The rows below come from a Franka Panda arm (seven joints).
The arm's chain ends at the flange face. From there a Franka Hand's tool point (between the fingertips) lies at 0.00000 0.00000 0.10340 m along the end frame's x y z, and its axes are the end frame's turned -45 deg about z.
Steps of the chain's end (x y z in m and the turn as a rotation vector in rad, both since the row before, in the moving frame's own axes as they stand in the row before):
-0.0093, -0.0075, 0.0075, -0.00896, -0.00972, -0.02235
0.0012, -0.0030, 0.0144, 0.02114, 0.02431, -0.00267
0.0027, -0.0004, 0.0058, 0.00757, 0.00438, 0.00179
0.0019, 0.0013, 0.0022, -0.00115, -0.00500, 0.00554
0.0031, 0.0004, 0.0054, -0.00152, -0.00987, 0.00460
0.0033, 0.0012, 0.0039, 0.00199, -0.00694, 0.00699
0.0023, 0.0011, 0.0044, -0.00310, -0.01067, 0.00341
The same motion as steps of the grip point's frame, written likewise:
-0.0026, -0.0119, 0.0075, 0.00054, -0.01321, -0.02235
0.0063, -0.0010, 0.0143, -0.00224, 0.03214, -0.00267
0.0031, 0.0014, 0.0058, 0.00226, 0.00845, 0.00179
0.0000, 0.0020, 0.0022, 0.00272, -0.00435, 0.00554
0.0011, 0.0019, 0.0054, 0.00590, -0.00805, 0.00460
0.0011, 0.0025, 0.0039, 0.00631, -0.00350, 0.00699
-0.0002, 0.0018, 0.0044, 0.00535, -0.00974, 0.00341

